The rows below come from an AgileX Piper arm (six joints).
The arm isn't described. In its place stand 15 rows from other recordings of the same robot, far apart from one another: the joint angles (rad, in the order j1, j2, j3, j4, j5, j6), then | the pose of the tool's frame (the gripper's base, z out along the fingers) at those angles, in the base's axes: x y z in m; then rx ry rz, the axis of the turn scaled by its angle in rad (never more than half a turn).
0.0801, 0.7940, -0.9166, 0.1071, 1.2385, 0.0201 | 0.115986, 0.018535, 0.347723, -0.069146, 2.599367, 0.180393
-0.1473, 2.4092, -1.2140, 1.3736, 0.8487, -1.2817 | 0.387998, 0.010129, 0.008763, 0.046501, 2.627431, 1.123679
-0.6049, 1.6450, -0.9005, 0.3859, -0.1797, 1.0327 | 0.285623, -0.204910, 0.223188, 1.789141, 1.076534, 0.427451
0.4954, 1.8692, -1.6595, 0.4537, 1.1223, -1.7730 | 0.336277, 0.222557, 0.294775, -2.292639, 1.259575, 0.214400
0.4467, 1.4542, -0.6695, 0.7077, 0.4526, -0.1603 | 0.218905, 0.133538, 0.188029, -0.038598, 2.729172, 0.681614
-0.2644, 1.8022, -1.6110, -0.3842, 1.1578, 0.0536 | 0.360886, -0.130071, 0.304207, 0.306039, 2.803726, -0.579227
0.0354, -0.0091, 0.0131, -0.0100, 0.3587, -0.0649 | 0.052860, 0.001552, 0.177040, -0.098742, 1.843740, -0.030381
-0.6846, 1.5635, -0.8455, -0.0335, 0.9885, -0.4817 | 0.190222, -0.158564, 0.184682, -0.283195, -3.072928, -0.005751
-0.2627, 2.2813, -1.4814, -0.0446, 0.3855, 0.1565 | 0.442855, -0.120670, 0.083558, 0.506813, 2.621761, -0.069749
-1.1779, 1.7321, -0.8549, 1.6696, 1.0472, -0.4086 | 0.192333, -0.259239, 0.206038, 1.728507, 1.154541, 1.227801
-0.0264, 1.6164, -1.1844, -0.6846, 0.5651, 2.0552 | 0.353506, -0.040161, 0.277778, 1.689170, 1.609528, 0.308858
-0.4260, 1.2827, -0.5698, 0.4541, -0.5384, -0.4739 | 0.229027, -0.126407, 0.263933, 0.468664, 1.668552, -0.565872
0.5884, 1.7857, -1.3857, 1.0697, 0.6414, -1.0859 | 0.310076, 0.264303, 0.287103, -1.060138, 1.987642, 0.872063
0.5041, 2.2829, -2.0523, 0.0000, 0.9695, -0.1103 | 0.442452, 0.244073, 0.215842, -0.813401, 2.563969, 0.122630
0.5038, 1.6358, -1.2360, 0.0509, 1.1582, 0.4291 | 0.270624, 0.154024, 0.255660, -0.086922, 3.069556, 0.134461
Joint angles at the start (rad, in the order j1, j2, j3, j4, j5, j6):
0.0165 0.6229 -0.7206 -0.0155 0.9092 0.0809
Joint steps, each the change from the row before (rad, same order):
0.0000 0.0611 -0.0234 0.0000 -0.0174 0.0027
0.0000 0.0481 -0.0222 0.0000 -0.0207 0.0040
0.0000 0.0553 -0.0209 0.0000 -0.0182 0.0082
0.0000 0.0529 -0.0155 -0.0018 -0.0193 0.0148
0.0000 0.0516 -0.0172 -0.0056 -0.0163 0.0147
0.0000 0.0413 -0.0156 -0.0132 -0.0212 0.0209
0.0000 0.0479 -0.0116 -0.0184 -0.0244 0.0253
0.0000 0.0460 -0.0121 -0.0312 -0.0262 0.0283
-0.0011 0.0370 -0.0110 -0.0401 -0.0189 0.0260
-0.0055 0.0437 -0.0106 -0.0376 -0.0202 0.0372
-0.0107 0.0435 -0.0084 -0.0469 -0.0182 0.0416
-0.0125 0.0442 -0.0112 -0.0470 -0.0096 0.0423
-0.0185 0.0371 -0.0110 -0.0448 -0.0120 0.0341
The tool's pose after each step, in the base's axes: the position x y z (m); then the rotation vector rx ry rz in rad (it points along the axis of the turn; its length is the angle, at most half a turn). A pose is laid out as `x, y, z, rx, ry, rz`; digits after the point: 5 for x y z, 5 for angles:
0.11726, 0.00084, 0.32824, 0.07252, 2.31434, 0.03189
0.12861, 0.00104, 0.33065, 0.07689, 2.31943, 0.03377
0.14155, 0.00127, 0.33093, 0.08653, 2.33536, 0.03714
0.15412, 0.00138, 0.32922, 0.10334, 2.35285, 0.04134
0.16637, 0.00123, 0.32740, 0.11847, 2.37014, 0.04072
0.17687, 0.00057, 0.32657, 0.13639, 2.37319, 0.03503
0.18876, -0.00034, 0.32303, 0.15623, 2.38291, 0.02498
0.20041, -0.00198, 0.31963, 0.17100, 2.38732, 0.00240
0.20971, -0.00436, 0.31690, 0.17791, 2.39008, -0.03141
0.22029, -0.00743, 0.31236, 0.20282, 2.39653, -0.05885
0.23036, -0.01225, 0.30674, 0.23152, 2.40421, -0.09678
0.23999, -0.01773, 0.30095, 0.26305, 2.41638, -0.13653
0.24819, -0.02464, 0.29659, 0.29112, 2.41926, -0.17774

